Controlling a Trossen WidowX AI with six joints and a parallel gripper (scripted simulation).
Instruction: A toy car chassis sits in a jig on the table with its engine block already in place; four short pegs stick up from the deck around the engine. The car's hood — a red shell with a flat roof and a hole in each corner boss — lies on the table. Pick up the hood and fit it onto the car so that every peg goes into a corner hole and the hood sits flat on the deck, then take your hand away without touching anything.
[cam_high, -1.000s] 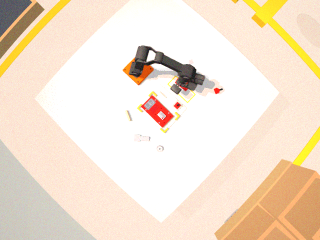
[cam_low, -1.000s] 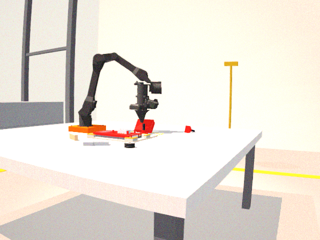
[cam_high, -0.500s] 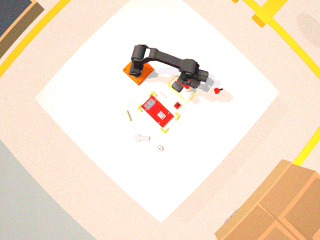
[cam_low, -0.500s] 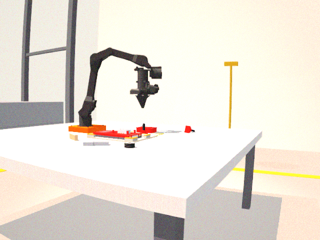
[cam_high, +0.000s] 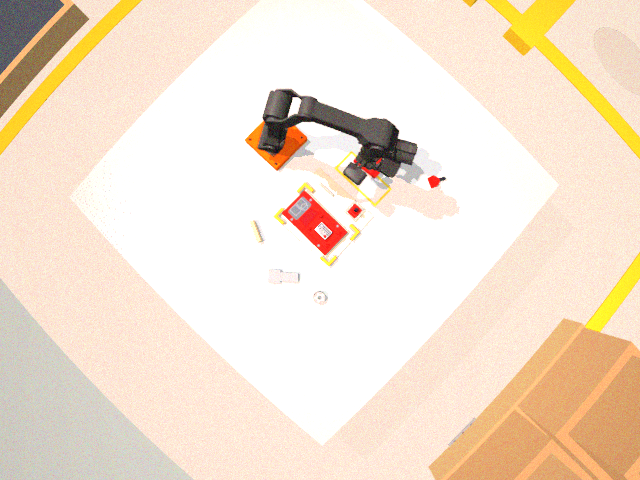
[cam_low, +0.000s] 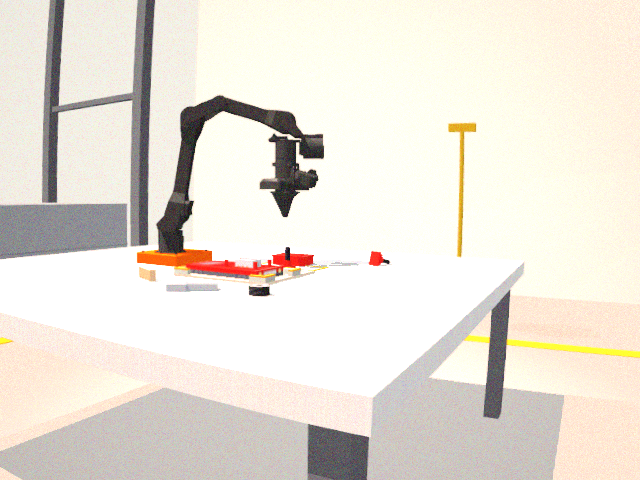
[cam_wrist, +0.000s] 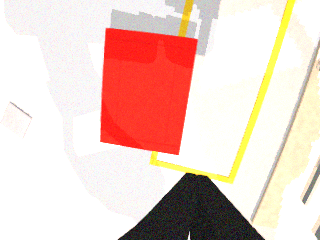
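The red hood is 1 cm ahead of my gripper tip, 4 cm to the left of it and 11 cm below it. The rest, counted from my gripper tip: grey engine block (2 cm ahead, 24 cm to the right, 10 cm below); then white block (1 cm ahead, 45 cm to the right, 12 cm below); then tan bar (15 cm behind, 38 cm to the right, 12 cm below).
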